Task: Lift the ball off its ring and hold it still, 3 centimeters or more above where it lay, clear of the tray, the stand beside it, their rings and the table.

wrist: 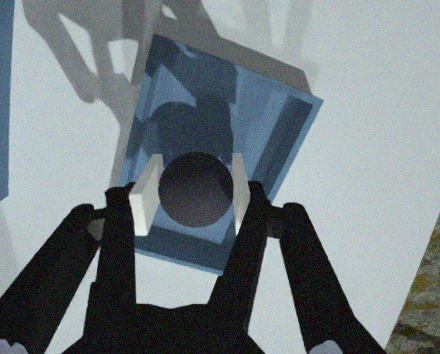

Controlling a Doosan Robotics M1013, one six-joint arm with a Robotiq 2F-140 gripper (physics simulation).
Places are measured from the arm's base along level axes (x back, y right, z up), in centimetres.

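Pixels of known places: gripper, fingertip midpoint: (pixel 197 170).
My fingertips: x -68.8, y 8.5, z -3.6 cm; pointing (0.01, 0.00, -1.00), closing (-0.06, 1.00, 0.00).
Note:
Behind a point stands the place of what it marks.
A dark, round ball (pixel 196 190) {x -69.4, y 8.7, z 1.2 cm} shows in the middle of the wrist view, inside the outline of the blue tray (pixel 295 137) {x -72.2, y 16.2, z -3.2 cm}. My gripper (pixel 197 170) {x -68.8, y 8.5, z -3.6 cm} has its two pale pads against the left and right sides of the ball and is shut on it. The ring under the ball does not show. The gap between the ball and the tray floor is hard to judge from above. Dark shadows of the ball and gripper fall on the tray floor behind the ball.
A blue surface (pixel 4 100) {x -73.8, y -8.0, z -5.0 cm}, perhaps the stand, is cut off at the left edge. The pale table (pixel 370 165) {x -69.3, y 24.8, z -5.7 cm} surrounds the tray, and its edge runs down the lower right beside a mottled floor (pixel 422 305). The tray's walls rise around the ball.

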